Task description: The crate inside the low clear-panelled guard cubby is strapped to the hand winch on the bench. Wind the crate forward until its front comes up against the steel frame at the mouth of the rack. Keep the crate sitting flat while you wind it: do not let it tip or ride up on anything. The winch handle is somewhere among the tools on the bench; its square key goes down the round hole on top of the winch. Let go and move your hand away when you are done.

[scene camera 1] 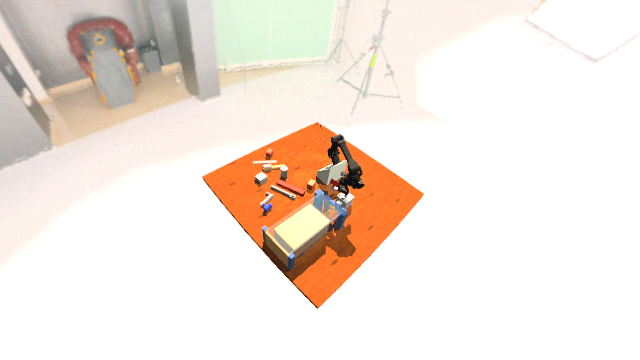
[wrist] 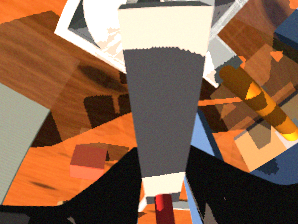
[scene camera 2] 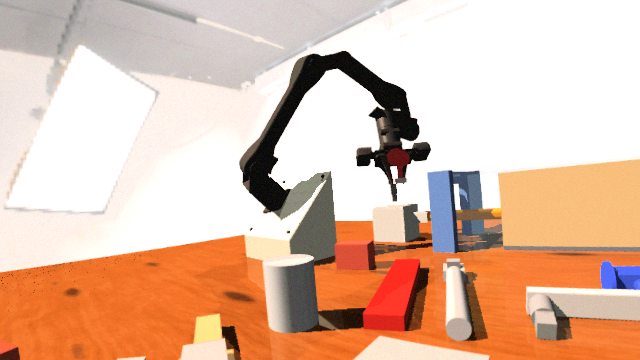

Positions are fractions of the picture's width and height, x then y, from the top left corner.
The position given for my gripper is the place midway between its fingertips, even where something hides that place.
I see my gripper (scene camera 2: 0.62, 0.51), a red bar (scene camera 2: 0.61, 0.86), a red cube (scene camera 2: 0.55, 0.71), a winch (scene camera 2: 0.61, 0.62), a clear-panelled cubby (scene camera 2: 0.90, 0.57) and a frame (scene camera 2: 0.68, 0.50).
My gripper also shows in the wrist view (wrist: 0.54, 0.68). The clear-panelled cubby is seen too in scene camera 1 (scene camera 1: 0.46, 0.66). The wrist view misses the red bar, which is hidden by my gripper.
